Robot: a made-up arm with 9 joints. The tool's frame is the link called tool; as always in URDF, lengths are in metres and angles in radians. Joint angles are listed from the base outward.
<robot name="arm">
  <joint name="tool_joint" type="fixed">
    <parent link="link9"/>
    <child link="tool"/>
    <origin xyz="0.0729 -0.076 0.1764" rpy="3.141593 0 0"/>
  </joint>
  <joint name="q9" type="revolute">
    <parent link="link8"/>
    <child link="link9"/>
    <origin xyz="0.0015 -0.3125 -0.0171" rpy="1.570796 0 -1.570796"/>
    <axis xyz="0 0 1"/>
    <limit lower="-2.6" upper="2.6"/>
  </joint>
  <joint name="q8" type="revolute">
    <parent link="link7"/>
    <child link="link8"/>
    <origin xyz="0.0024 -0.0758 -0.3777" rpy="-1.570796 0 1.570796"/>
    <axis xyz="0 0 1"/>
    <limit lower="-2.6" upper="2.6"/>
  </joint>
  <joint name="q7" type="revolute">
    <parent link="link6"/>
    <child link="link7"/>
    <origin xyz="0.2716 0.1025 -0.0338" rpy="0 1.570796 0"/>
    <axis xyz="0 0 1"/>
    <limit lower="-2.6" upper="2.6"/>
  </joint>
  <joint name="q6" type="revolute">
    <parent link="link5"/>
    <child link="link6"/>
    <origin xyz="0.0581 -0.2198 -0.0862" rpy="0 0 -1.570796"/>
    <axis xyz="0 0 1"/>
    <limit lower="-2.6" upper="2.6"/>
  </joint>
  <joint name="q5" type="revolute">
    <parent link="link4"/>
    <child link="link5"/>
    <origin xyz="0.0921 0.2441 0.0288" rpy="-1.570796 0 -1.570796"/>
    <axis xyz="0 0 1"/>
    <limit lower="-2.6" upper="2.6"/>
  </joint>
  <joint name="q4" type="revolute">
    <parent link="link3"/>
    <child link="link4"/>
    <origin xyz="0.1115 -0.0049 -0.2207" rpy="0 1.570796 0"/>
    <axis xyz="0 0 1"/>
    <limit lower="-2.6" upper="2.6"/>
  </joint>
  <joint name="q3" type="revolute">
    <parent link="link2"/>
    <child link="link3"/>
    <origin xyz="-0.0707 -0.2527 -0.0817" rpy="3.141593 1.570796 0"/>
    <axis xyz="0 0 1"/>
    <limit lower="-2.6" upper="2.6"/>
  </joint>
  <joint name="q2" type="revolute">
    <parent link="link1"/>
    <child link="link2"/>
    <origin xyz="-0.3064 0.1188 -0.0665" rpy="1.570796 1.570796 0"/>
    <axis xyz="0 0 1"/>
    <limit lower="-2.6" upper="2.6"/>
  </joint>
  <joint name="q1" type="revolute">
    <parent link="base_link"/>
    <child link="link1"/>
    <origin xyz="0 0 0.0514" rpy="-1.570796 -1.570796 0"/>
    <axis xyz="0 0 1"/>
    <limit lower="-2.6" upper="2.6"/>
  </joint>
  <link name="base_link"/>
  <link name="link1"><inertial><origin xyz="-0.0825 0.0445 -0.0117"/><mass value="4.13"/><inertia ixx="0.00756" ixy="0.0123" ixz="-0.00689" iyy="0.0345" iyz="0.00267" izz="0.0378"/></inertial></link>
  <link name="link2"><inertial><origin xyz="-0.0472 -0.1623 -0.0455"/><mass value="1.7"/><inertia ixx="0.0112" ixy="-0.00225" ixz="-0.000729" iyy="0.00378" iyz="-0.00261" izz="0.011"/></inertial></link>
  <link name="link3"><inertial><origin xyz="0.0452 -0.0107 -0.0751"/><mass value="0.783"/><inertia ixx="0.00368" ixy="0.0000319" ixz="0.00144" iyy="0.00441" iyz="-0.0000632" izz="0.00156"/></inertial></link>
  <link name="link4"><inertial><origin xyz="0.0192 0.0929 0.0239"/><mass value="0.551"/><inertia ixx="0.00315" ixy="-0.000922" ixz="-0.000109" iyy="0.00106" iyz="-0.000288" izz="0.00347"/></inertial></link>
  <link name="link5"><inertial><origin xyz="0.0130 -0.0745 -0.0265"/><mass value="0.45"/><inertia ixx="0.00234" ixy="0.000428" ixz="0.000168" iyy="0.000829" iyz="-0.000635" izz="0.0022"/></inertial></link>
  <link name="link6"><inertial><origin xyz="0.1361 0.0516 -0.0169"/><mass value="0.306"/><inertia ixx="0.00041" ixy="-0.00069" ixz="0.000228" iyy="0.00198" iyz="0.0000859" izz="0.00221"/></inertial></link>
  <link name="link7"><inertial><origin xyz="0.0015 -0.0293 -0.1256"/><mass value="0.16"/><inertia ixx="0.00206" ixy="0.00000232" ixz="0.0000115" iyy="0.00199" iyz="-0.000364" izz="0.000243"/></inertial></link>
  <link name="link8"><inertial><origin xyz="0.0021 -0.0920 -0.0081"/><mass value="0.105"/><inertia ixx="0.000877" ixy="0.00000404" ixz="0" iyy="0.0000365" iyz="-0.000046" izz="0.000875"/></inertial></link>
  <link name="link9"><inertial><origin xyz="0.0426 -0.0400 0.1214"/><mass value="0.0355"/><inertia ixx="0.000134" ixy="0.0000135" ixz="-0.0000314" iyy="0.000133" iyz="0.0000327" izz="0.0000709"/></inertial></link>
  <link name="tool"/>
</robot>
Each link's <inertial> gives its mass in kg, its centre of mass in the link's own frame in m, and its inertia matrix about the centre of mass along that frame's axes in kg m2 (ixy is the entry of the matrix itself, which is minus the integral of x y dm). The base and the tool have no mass. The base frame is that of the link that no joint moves.
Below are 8 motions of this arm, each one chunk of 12 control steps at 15 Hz.
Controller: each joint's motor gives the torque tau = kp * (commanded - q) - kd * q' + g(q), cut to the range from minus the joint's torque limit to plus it. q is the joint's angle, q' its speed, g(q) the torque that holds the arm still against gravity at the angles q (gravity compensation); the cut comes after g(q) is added. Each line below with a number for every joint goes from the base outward.
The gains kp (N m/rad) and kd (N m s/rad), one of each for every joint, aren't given. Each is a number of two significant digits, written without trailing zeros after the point. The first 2 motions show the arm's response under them.
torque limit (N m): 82 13 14 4.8 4.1 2.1 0.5 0.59 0.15
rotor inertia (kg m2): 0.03 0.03 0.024 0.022 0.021 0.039 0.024 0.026 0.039
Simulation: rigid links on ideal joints. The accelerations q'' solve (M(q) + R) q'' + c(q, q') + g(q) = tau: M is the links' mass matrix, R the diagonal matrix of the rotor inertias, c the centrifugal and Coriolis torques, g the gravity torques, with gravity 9.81 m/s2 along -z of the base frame. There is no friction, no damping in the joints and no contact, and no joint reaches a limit. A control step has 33 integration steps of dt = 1/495 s. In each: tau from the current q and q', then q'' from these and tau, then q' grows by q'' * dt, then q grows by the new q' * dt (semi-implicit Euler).
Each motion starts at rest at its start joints. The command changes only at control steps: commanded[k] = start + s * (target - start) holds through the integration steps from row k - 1 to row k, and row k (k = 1, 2, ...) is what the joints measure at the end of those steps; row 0 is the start. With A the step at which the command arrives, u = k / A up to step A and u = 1 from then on. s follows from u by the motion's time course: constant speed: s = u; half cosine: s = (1 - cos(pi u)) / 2; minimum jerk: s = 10 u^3 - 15 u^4 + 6 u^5; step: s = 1 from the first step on.
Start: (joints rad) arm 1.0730 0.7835 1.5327 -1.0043 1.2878 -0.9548 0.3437 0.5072 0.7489
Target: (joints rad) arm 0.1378 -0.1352 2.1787 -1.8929 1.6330 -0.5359 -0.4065 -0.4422 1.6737
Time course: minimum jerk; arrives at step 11
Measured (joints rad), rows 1 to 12:
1: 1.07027 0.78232 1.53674 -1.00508 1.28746 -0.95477 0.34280 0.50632 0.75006
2: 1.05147 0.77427 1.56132 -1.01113 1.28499 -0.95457 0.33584 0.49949 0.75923
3: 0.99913 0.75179 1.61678 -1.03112 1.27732 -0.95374 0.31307 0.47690 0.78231
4: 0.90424 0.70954 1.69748 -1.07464 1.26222 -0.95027 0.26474 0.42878 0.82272
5: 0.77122 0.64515 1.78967 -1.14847 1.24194 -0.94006 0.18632 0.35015 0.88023
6: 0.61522 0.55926 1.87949 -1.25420 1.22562 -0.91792 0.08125 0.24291 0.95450
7: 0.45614 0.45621 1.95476 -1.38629 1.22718 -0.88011 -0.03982 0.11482 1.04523
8: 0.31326 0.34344 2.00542 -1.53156 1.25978 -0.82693 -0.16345 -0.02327 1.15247
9: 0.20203 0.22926 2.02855 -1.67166 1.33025 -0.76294 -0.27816 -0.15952 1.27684
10: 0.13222 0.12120 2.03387 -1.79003 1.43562 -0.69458 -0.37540 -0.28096 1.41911
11: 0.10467 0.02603 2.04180 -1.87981 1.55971 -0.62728 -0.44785 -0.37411 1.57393
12: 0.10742 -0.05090 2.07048 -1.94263 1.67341 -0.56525 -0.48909 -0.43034 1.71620
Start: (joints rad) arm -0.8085 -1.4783 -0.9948 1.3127 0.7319 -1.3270 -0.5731 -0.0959 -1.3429
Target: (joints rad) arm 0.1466 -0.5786 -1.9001 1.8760 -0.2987 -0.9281 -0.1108 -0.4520 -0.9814
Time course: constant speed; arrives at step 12
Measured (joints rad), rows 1 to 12:
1: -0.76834 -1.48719 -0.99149 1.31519 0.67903 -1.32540 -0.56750 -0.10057 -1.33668
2: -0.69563 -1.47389 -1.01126 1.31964 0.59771 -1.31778 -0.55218 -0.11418 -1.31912
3: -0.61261 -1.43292 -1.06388 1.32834 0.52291 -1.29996 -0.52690 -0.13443 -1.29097
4: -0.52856 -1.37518 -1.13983 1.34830 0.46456 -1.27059 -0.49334 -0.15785 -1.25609
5: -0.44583 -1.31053 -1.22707 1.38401 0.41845 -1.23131 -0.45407 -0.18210 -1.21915
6: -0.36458 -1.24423 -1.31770 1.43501 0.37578 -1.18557 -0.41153 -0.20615 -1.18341
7: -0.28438 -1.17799 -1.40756 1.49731 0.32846 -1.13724 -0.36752 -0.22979 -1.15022
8: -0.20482 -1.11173 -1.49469 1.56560 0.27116 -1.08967 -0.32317 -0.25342 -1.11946
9: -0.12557 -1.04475 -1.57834 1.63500 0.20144 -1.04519 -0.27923 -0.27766 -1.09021
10: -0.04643 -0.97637 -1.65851 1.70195 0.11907 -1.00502 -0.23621 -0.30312 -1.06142
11: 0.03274 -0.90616 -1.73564 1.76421 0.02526 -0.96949 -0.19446 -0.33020 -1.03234
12: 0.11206 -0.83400 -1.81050 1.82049 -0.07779 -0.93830 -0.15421 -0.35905 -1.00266
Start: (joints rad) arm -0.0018 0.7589 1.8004 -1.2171 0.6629 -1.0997 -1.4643 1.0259 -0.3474
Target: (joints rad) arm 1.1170 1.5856 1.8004 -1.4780 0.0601 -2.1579 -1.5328 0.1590 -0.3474
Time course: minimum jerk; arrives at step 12
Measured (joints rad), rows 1 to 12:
1: 0.00073 0.75976 1.79799 -1.21824 0.66421 -1.10001 -1.46428 1.02556 -0.34740
2: 0.01845 0.76549 1.78313 -1.22632 0.67241 -1.10248 -1.46426 1.02240 -0.34742
3: 0.06879 0.78060 1.75020 -1.24886 0.69015 -1.11140 -1.46467 1.00998 -0.34746
4: 0.16254 0.80609 1.70783 -1.28722 0.70885 -1.13366 -1.46660 0.97999 -0.34751
5: 0.29901 0.83802 1.67500 -1.33471 0.71074 -1.17738 -1.47128 0.92663 -0.34741
6: 0.46662 0.86626 1.66906 -1.38122 0.67685 -1.24954 -1.47937 0.84969 -0.34696
7: 0.64632 0.87782 1.69441 -1.41758 0.59615 -1.35241 -1.49066 0.75462 -0.34604
8: 0.81713 0.86699 1.74206 -1.43547 0.47316 -1.48014 -1.50429 0.64974 -0.34473
9: 0.96103 0.84248 1.79786 -1.42769 0.33119 -1.61882 -1.51923 0.54372 -0.34342
10: 1.06520 0.82452 1.84938 -1.39310 0.20662 -1.75128 -1.53411 0.44480 -0.34279
11: 1.12375 0.83558 1.88747 -1.34007 0.13000 -1.86353 -1.54649 0.36057 -0.34337
12: 1.14143 0.89095 1.90405 -1.28679 0.10684 -1.94847 -1.55358 0.29635 -0.34504

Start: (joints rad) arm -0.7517 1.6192 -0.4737 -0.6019 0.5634 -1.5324 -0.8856 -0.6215 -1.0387
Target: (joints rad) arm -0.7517 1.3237 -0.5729 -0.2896 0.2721 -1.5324 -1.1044 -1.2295 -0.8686
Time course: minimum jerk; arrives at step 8
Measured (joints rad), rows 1 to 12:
1: -0.75177 1.61874 -0.47448 -0.60119 0.56254 -1.53239 -0.88624 -0.62256 -1.03817
2: -0.75214 1.61554 -0.47954 -0.59607 0.55646 -1.53223 -0.89099 -0.63044 -1.03420
3: -0.75280 1.60623 -0.49275 -0.58068 0.53860 -1.53138 -0.90571 -0.65543 -1.02175
4: -0.75351 1.58809 -0.51441 -0.55083 0.50493 -1.52932 -0.93473 -0.70653 -0.99792
5: -0.75400 1.56050 -0.54026 -0.50697 0.45705 -1.52617 -0.97703 -0.78559 -0.96253
6: -0.75405 1.52559 -0.56326 -0.45438 0.40211 -1.52295 -1.02558 -0.88479 -0.92054
7: -0.75353 1.48754 -0.57696 -0.40085 0.34989 -1.52110 -1.07015 -0.98853 -0.88195
8: -0.75253 1.45074 -0.57900 -0.35323 0.30813 -1.52182 -1.10202 -1.07977 -0.85587
9: -0.75147 1.41753 -0.57273 -0.31486 0.27849 -1.52546 -1.11823 -1.14841 -0.84548
10: -0.75064 1.38875 -0.56350 -0.28620 0.25860 -1.53112 -1.12141 -1.19341 -0.84758
11: -0.75008 1.36478 -0.55522 -0.26654 0.24597 -1.53727 -1.11674 -1.21895 -0.85606
12: -0.74978 1.34575 -0.54983 -0.25469 0.23910 -1.54254 -1.10924 -1.23080 -0.86523

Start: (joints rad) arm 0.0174 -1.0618 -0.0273 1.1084 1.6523 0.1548 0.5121 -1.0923 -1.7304
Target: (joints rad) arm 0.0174 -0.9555 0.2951 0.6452 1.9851 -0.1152 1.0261 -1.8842 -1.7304
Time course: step
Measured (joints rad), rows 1 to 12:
1: 0.01036 -1.05174 0.06591 1.06297 1.71042 0.11604 0.54090 -1.11521 -1.72931
2: 0.00982 -1.04382 0.17311 0.93832 1.79680 0.04785 0.60231 -1.19911 -1.72811
3: 0.01477 -1.03289 0.24410 0.80287 1.87641 -0.01243 0.69435 -1.35021 -1.72760
4: 0.01942 -1.01636 0.28422 0.69672 1.94090 -0.05482 0.81939 -1.52082 -1.72779
5: 0.02170 -0.99749 0.30172 0.62898 1.98835 -0.08219 0.94528 -1.67029 -1.72829
6: 0.02195 -0.98007 0.30570 0.59373 2.01896 -0.09913 1.03552 -1.78314 -1.72887
7: 0.02112 -0.96625 0.30361 0.58128 2.03373 -0.10835 1.08027 -1.85837 -1.72953
8: 0.01998 -0.95660 0.30000 0.58346 2.03526 -0.11210 1.08788 -1.90166 -1.73020
9: 0.01894 -0.95082 0.29702 0.59409 2.02750 -0.11274 1.07398 -1.92100 -1.73073
10: 0.01813 -0.94815 0.29525 0.60836 2.01475 -0.11240 1.05316 -1.92439 -1.73103
11: 0.01755 -0.94771 0.29454 0.62264 2.00077 -0.11242 1.03490 -1.91877 -1.73106
12: 0.01718 -0.94864 0.29446 0.63465 1.98829 -0.11332 1.02323 -1.90943 -1.73090

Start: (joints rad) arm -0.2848 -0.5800 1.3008 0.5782 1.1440 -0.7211 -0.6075 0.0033 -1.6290
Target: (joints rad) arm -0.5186 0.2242 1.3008 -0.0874 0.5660 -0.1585 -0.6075 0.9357 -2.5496
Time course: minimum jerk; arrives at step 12
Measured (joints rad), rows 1 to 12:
1: -0.28524 -0.57969 1.30147 0.57778 1.14340 -0.72069 -0.60748 0.00372 -1.62991
2: -0.28840 -0.57726 1.30553 0.57438 1.13862 -0.71769 -0.60735 0.00713 -1.63716
3: -0.29779 -0.56908 1.31423 0.56242 1.12228 -0.70832 -0.60701 0.01910 -1.65699
4: -0.31608 -0.55082 1.32498 0.53490 1.08609 -0.68858 -0.60631 0.04697 -1.69362
5: -0.34368 -0.51897 1.33293 0.48620 1.02486 -0.65545 -0.60513 0.09755 -1.74708
6: -0.37858 -0.47200 1.33393 0.41451 0.93944 -0.60790 -0.60348 0.17463 -1.81730
7: -0.41696 -0.41088 1.32645 0.32340 0.83763 -0.54757 -0.60166 0.27711 -1.90414
8: -0.45429 -0.33842 1.31197 0.22153 0.73275 -0.47886 -0.60021 0.39830 -2.00746
9: -0.48628 -0.25800 1.29402 0.12029 0.64003 -0.40804 -0.59972 0.52682 -2.12714
10: -0.50969 -0.17280 1.27649 0.03019 0.57197 -0.34179 -0.60056 0.64910 -2.26319
11: -0.52306 -0.08616 1.26280 -0.04174 0.53479 -0.28541 -0.60261 0.75293 -2.41345
12: -0.52734 -0.00203 1.25608 -0.09242 0.52652 -0.24130 -0.60530 0.83112 -2.55397

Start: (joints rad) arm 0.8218 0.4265 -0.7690 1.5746 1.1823 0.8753 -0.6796 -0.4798 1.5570
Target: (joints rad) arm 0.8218 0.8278 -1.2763 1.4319 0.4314 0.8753 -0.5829 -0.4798 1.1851
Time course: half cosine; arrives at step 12
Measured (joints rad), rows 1 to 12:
1: 0.82189 0.42699 -0.77169 1.57369 1.18109 0.87585 -0.68000 -0.47968 1.55581
2: 0.82220 0.42950 -0.78258 1.57032 1.17497 0.87818 -0.68102 -0.47906 1.54987
3: 0.82273 0.43613 -0.80556 1.56382 1.15869 0.88309 -0.68172 -0.47756 1.53493
4: 0.82327 0.44871 -0.84149 1.55432 1.12733 0.89018 -0.68053 -0.47513 1.50894
5: 0.82357 0.46844 -0.88894 1.54230 1.07745 0.89794 -0.67614 -0.47214 1.47161
6: 0.82348 0.49578 -0.94504 1.52832 1.00800 0.90429 -0.66781 -0.46921 1.42424
7: 0.82299 0.53030 -1.00618 1.51296 0.92075 0.90717 -0.65547 -0.46695 1.37008
8: 0.82219 0.57063 -1.06853 1.49683 0.82013 0.90514 -0.63962 -0.46588 1.31435
9: 0.82130 0.61448 -1.12837 1.48062 0.71281 0.89783 -0.62130 -0.46626 1.26250
10: 0.82055 0.65892 -1.18213 1.46535 0.60680 0.88602 -0.60208 -0.46823 1.21900
11: 0.82017 0.70080 -1.22641 1.45244 0.51060 0.87137 -0.58387 -0.47179 1.18700
12: 0.82023 0.73719 -1.25801 1.44356 0.43223 0.85595 -0.56863 -0.47678 1.16844

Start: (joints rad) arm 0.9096 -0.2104 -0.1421 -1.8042 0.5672 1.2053 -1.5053 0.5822 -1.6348
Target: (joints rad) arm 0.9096 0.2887 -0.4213 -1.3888 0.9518 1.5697 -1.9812 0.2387 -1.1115
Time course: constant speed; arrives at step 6
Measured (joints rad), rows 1 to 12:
1: 0.90929 -0.20327 -0.15285 -1.78690 0.57562 1.20907 -1.51978 0.57766 -1.62482
2: 0.90880 -0.18210 -0.17980 -1.74325 0.59972 1.22288 -1.56110 0.56207 -1.59553
3: 0.90858 -0.14615 -0.21864 -1.68056 0.63953 1.24959 -1.62619 0.53332 -1.54702
4: 0.90880 -0.09747 -0.26375 -1.60867 0.69300 1.28884 -1.70612 0.49263 -1.47959
5: 0.90938 -0.03889 -0.31114 -1.53489 0.75773 1.33840 -1.79231 0.44283 -1.39366
6: 0.91014 0.02700 -0.35891 -1.46305 0.83098 1.39540 -1.87908 0.38711 -1.28963
7: 0.91096 0.09094 -0.39204 -1.41477 0.90243 1.45369 -1.94962 0.33226 -1.17617
8: 0.91143 0.14463 -0.40953 -1.39566 0.95949 1.50615 -1.99128 0.28707 -1.07739
9: 0.91130 0.18720 -0.41866 -1.39346 0.99555 1.54816 -2.00765 0.25466 -0.99610
10: 0.91069 0.22009 -0.42353 -1.39753 1.01020 1.57751 -2.00792 0.23429 -0.93240
11: 0.90994 0.24484 -0.42591 -1.40203 1.00791 1.59440 -2.00084 0.22363 -0.88628
12: 0.90931 0.26274 -0.42674 -1.40461 0.99548 1.60081 -1.99238 0.21997 -0.85772

